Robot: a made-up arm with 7 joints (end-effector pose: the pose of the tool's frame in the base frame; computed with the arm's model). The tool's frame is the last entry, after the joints.
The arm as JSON. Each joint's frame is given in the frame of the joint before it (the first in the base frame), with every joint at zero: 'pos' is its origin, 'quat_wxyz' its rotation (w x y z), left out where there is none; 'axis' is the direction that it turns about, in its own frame. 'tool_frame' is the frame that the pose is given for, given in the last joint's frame.
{
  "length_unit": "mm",
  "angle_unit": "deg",
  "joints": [
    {
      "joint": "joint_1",
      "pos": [
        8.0,
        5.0,
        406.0
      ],
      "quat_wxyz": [
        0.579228,
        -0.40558,
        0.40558,
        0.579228
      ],
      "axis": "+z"
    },
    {
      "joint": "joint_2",
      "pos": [
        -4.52,
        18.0,
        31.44
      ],
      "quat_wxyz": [
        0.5,
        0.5,
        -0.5,
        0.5
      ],
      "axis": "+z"
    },
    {
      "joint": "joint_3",
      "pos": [
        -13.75,
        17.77,
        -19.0
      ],
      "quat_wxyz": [
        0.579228,
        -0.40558,
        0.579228,
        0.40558
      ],
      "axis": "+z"
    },
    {
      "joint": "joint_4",
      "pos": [
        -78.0,
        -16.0,
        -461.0
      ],
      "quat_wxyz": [
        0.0,
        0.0,
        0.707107,
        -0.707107
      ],
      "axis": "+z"
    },
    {
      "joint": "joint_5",
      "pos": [
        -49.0,
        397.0,
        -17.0
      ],
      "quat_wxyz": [
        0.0,
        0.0,
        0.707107,
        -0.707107
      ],
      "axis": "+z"
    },
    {
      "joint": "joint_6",
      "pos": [
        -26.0,
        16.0,
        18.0
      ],
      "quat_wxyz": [
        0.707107,
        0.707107,
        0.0,
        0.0
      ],
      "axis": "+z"
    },
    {
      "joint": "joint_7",
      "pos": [
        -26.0,
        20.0,
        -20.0
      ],
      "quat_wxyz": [
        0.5,
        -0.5,
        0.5,
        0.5
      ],
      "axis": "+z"
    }
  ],
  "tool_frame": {
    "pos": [
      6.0,
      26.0,
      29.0
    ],
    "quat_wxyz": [
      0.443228,
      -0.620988,
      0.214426,
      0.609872
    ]
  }
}
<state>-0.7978 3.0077 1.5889 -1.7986 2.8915 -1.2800 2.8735</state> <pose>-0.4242 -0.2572 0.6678 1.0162 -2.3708 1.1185</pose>
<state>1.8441 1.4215 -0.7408 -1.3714 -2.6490 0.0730 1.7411</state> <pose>-0.5811 0.4382 0.4826 0.0797 2.1504 -1.6296</pose>
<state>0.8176 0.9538 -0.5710 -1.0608 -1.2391 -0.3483 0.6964</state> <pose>-0.3412 0.3981 -0.0988 0.2013 1.5514 -0.9187</pose>
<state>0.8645 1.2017 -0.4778 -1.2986 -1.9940 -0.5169 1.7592</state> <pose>-0.2247 0.5268 -0.0113 0.1916 1.8412 -0.6305</pose>
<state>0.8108 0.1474 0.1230 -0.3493 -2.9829 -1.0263 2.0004</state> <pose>-0.4676 0.1029 -0.2024 -0.8576 2.6742 -0.2428</pose>
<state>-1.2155 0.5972 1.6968 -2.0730 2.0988 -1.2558 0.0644</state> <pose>0.1729 0.4676 0.3986 0.5014 1.6298 0.2936</pose>
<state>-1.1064 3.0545 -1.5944 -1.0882 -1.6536 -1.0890 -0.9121</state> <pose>-0.4521 0.5308 0.7947 1.1200 2.3852 -1.6776</pose>
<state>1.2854 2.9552 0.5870 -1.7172 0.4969 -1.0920 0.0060</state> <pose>0.5325 0.1604 0.2874 0.2834 0.3535 -2.2991</pose>
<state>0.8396 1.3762 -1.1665 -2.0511 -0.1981 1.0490 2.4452</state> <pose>-0.2789 0.1858 0.0703 -0.7264 0.8410 1.4169</pose>
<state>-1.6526 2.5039 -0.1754 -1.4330 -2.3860 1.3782 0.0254</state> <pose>-0.2771 0.4685 1.0052 -0.7200 0.3414 -1.9197</pose>
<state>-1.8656 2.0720 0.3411 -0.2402 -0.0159 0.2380 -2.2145</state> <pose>-0.1251 0.7260 0.7624 0.9201 0.6349 1.3715</pose>
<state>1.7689 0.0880 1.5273 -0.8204 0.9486 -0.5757 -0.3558</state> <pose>-0.6738 0.0911 0.6102 1.2068 0.1354 1.9299</pose>
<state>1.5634 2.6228 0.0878 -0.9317 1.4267 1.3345 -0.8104</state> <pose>0.5196 0.5891 0.2272 0.9732 2.4488 0.6896</pose>
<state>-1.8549 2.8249 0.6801 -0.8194 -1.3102 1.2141 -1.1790</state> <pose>-0.7149 0.3956 0.6113 -1.0984 0.5409 2.3843</pose>
